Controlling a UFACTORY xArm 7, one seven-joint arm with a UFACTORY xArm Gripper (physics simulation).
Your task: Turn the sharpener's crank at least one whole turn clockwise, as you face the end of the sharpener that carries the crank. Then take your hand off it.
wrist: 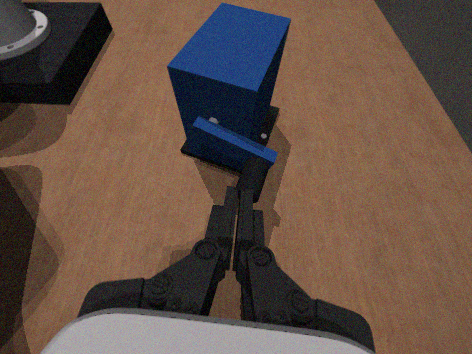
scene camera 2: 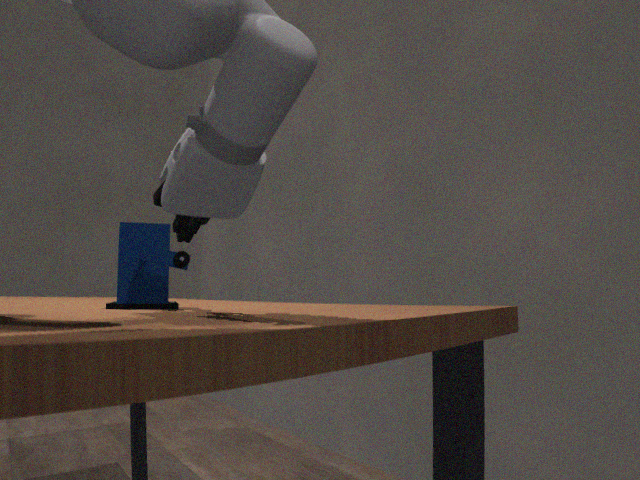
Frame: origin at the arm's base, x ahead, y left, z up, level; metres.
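Seen in the pictures: gripper, fingertip midpoint: (wrist: 237, 204) (scene camera 2: 182, 233); arm's base, origin of the base link: (wrist: 9, 36).
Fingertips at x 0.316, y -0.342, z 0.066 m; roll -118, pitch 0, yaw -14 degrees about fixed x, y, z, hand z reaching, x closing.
Note:
Offsets run from my fingertips to a thing's middle. "pt": to the spot under its first point.
The sharpener is a tall blue box @(dx +0.016, dy +0.142, dz -0.040 m) (scene camera 2: 143, 263) (wrist: 230, 47) on a thin black base plate @(pt dx -0.048, dy +0.113, dz -0.098 m) (scene camera 2: 112, 305). Its blue crank arm (scene camera 2: 172, 258) (wrist: 235, 140) crosses the near end, slanting down to the right in the wrist view. A black handle @(pt dx +0.004, dy +0.021, dz -0.034 m) (scene camera 2: 176, 259) (wrist: 254, 177) sticks out from the arm's right end, toward the wrist camera. My gripper (scene camera 2: 184, 240) (wrist: 237, 204) is shut and empty. In the scene view its tips are a little above the handle, with a small gap. In the wrist view they overlap the handle's left side near its free end.
The robot's black mounting block (wrist: 75, 50) with a round grey flange stands at the upper left in the wrist view. The wooden table's (scene camera 2: 310, 341) (wrist: 360, 200) long edge runs down the right of the wrist view. Arm shadows lie on the table.

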